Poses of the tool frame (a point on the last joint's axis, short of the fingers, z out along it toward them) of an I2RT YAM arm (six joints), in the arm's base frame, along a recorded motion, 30 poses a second.
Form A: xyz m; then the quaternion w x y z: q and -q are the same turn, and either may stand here.
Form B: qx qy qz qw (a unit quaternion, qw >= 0); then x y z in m. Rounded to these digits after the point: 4 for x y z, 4 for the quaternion.
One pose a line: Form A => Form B
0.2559 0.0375 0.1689 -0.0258 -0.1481 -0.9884 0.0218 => 0.1481 0.9884 -0.0218 0.0258 0.2559 0.0375 0.1689
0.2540 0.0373 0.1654 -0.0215 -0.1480 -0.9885 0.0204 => 0.1480 0.9885 -0.0204 0.0215 0.2540 0.0373 0.1654
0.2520 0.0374 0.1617 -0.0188 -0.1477 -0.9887 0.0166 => 0.1477 0.9887 -0.0166 0.0188 0.2520 0.0374 0.1617
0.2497 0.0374 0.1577 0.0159 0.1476 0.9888 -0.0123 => 0.1476 0.9888 -0.0123 0.0159 0.2497 0.0374 0.1577
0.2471 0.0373 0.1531 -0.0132 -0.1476 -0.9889 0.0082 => 0.1476 0.9889 -0.0082 0.0132 0.2471 0.0373 0.1531
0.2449 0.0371 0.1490 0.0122 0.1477 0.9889 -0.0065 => 0.1477 0.9889 -0.0065 0.0122 0.2449 0.0371 0.1490
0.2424 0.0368 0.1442 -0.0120 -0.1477 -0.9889 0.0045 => 0.1477 0.9889 -0.0045 0.0120 0.2424 0.0368 0.1442
